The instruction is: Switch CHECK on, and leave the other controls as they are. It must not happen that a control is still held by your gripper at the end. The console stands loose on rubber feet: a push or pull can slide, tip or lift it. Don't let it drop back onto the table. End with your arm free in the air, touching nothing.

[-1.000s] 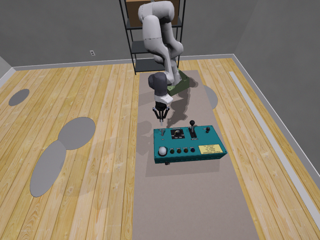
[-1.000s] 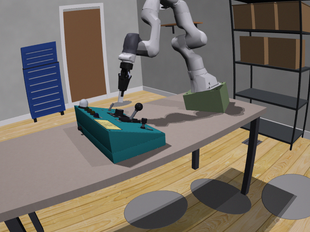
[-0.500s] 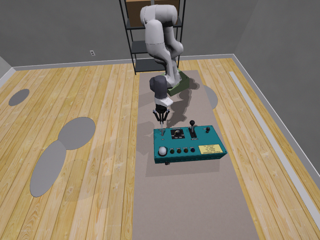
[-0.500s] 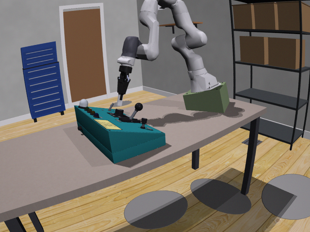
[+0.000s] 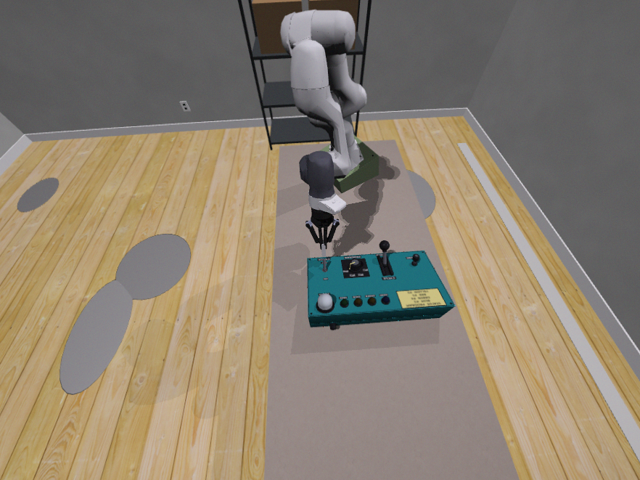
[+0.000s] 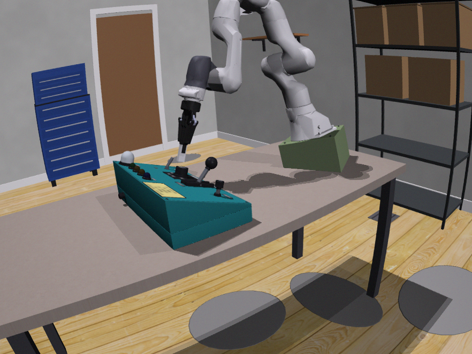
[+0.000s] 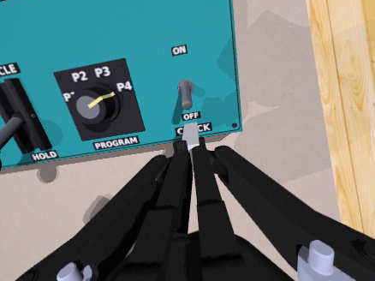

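My hand is 60 mm short of the check toggle and 30 mm above it. Round my hand: program dial (110 mm to the left, 60 mm ahead, 30 mm below); then cycle lever (240 mm to the left, 30 mm ahead, 10 mm below); then teal console (180 mm to the left, 90 mm ahead, 50 mm below).
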